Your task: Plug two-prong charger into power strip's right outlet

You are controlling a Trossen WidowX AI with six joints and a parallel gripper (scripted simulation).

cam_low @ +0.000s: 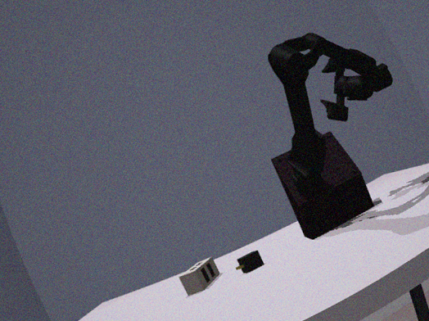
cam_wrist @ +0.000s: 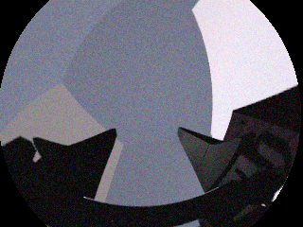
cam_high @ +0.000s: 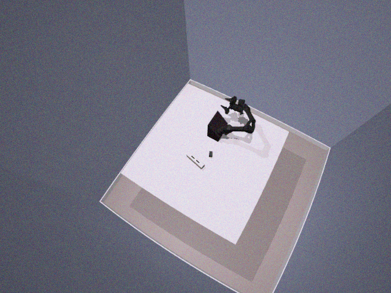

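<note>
Right now the black two-prong charger is 40 cm ahead of my gripper tip, 11 cm to the left of it and 34 cm below it.
</note>
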